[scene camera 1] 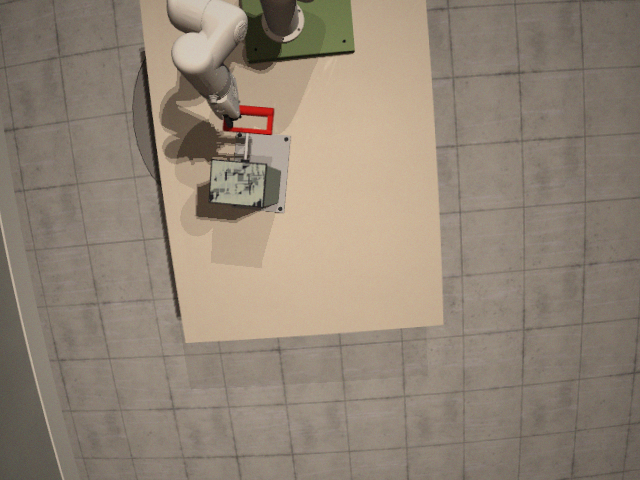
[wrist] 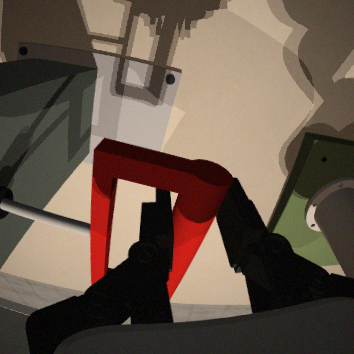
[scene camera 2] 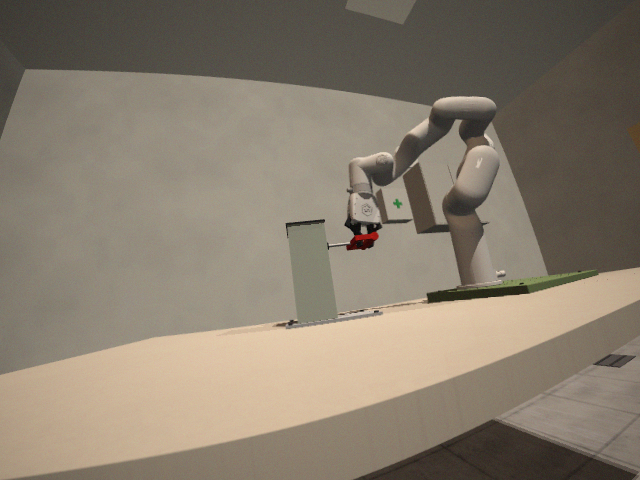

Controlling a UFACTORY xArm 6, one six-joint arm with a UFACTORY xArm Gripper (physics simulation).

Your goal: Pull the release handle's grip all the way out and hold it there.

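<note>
The release handle is a red rectangular frame point(scene camera 1: 269, 124) point(scene camera 2: 362, 240) point(wrist: 101, 225) with a thick round grip bar point(scene camera 1: 258, 110) point(wrist: 197, 217) on the side away from the box. It stands off the grey-green box point(scene camera 1: 237, 183) point(scene camera 2: 312, 273) point(wrist: 45, 115) on a bare metal rod point(scene camera 1: 246, 147) point(scene camera 2: 338, 244) point(wrist: 47, 218), well above the table. My gripper point(scene camera 1: 232, 120) point(scene camera 2: 364, 232) point(wrist: 193, 197) is shut on the grip bar. In the wrist view one finger is inside the frame's opening and the other is outside. The grip's lower end is partly hidden by the fingers.
The box stands on a light grey plate point(scene camera 1: 276, 149) point(scene camera 2: 356, 316) point(wrist: 125, 117) with dark bolts, on the beige table point(scene camera 1: 351, 206) point(scene camera 2: 310, 382). The arm's green base board point(scene camera 1: 330, 38) point(scene camera 2: 547, 285) point(wrist: 305, 240) lies on the side opposite the box.
</note>
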